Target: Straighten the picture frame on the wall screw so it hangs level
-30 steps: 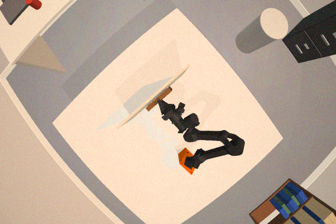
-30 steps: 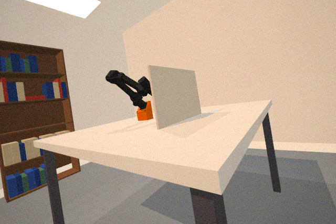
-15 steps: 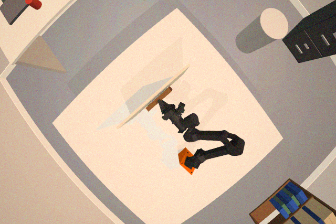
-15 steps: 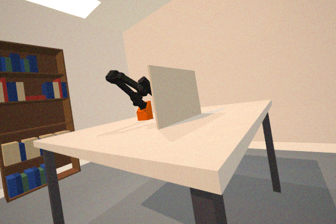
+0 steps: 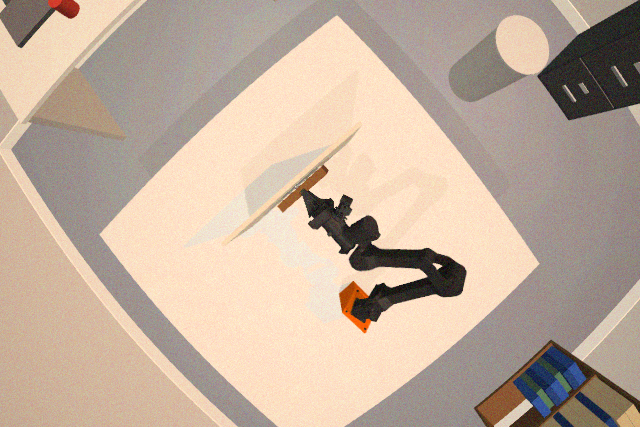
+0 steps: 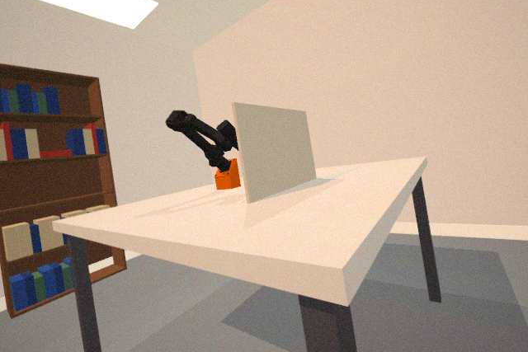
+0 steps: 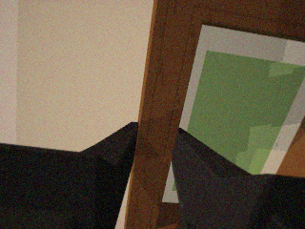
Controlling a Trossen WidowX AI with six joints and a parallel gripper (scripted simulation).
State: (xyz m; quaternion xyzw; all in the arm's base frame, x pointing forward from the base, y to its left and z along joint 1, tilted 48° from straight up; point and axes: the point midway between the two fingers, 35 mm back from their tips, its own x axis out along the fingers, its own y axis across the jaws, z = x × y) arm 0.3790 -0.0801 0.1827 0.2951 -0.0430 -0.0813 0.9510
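The picture frame is 50 mm below my gripper tip, 10 mm to the right of it and 10 mm ahead of it. Also, from my gripper tip: upright wall panel 70 mm below, 20 mm ahead, 10 mm to the left.
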